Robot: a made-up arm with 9 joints. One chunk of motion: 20 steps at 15 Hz.
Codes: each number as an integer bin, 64 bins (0 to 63) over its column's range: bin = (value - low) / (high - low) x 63, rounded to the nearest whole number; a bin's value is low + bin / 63 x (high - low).
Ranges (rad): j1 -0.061..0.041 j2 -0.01..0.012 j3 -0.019..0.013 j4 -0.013..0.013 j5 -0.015..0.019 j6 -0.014..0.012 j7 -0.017..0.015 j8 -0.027..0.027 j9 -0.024..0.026
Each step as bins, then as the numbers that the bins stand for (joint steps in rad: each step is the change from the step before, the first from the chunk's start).
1 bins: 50 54 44 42 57 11 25 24 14
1 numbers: 0.01995 0.00886 0.00335 0.00433 0.01576 -0.00946 -0.00430 -0.00643 -0.01289
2 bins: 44 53 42 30 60 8 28 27 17
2 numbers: 0.01024 0.00851 0.00233 -0.00062 0.01738 -0.01070 -0.00278 -0.00386 -0.01051
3 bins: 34 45 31 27 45 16 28 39 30
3 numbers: -0.00595 0.00571 -0.00325 -0.00186 0.00929 -0.00740 -0.00278 0.00643 -0.00019
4 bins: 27 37 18 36 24 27 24 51 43
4 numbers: -0.01729 0.00292 -0.00986 0.00186 -0.00205 -0.00286 -0.00481 0.01671 0.01013
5 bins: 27 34 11 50 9 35 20 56 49
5 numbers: -0.01729 0.00187 -0.01341 0.00763 -0.01014 0.00044 -0.00684 0.02100 0.01489
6 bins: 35 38 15 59 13 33 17 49 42
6 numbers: -0.00433 0.00327 -0.01138 0.01135 -0.00798 -0.00038 -0.00837 0.01500 0.00933
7 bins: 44 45 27 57 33 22 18 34 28
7 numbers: 0.01024 0.00571 -0.00529 0.01052 0.00281 -0.00492 -0.00786 0.00214 -0.00178
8 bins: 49 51 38 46 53 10 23 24 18
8 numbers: 0.01833 0.00781 0.00030 0.00598 0.01360 -0.00987 -0.00532 -0.00643 -0.00971
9 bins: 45 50 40 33 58 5 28 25 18
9 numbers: 0.01186 0.00746 0.00132 0.00062 0.01630 -0.01194 -0.00278 -0.00557 -0.00971
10 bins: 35 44 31 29 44 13 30 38 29
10 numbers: -0.00433 0.00537 -0.00325 -0.00103 0.00875 -0.00863 -0.00176 0.00557 -0.00098
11 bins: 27 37 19 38 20 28 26 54 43
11 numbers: -0.01729 0.00292 -0.00935 0.00268 -0.00421 -0.00244 -0.00379 0.01929 0.01013
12 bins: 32 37 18 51 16 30 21 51 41
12 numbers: -0.00919 0.00292 -0.00986 0.00805 -0.00637 -0.00162 -0.00633 0.01671 0.00854
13 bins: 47 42 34 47 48 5 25 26 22
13 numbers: 0.01510 0.00467 -0.00173 0.00640 0.01090 -0.01194 -0.00430 -0.00471 -0.00654
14 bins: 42 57 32 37 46 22 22 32 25
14 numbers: 0.00700 0.00990 -0.00275 0.00227 0.00983 -0.00492 -0.00583 0.00043 -0.00416
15 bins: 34 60 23 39 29 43 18 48 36
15 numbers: -0.00595 0.01095 -0.00732 0.00310 0.00065 0.00375 -0.00786 0.01414 0.00457
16 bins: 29 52 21 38 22 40 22 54 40
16 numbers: -0.01405 0.00816 -0.00833 0.00268 -0.00313 0.00251 -0.00583 0.01929 0.00775
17 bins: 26 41 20 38 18 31 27 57 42
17 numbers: -0.01890 0.00432 -0.00884 0.00268 -0.00529 -0.00121 -0.00329 0.02186 0.00933
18 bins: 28 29 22 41 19 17 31 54 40
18 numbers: -0.01567 0.00013 -0.00783 0.00392 -0.00475 -0.00698 -0.00125 0.01929 0.00775
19 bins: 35 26 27 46 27 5 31 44 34
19 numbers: -0.00433 -0.00092 -0.00529 0.00598 -0.00043 -0.01194 -0.00125 0.01071 0.00298
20 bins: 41 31 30 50 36 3 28 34 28
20 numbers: 0.00538 0.00083 -0.00376 0.00763 0.00443 -0.01276 -0.00278 0.00214 -0.00178
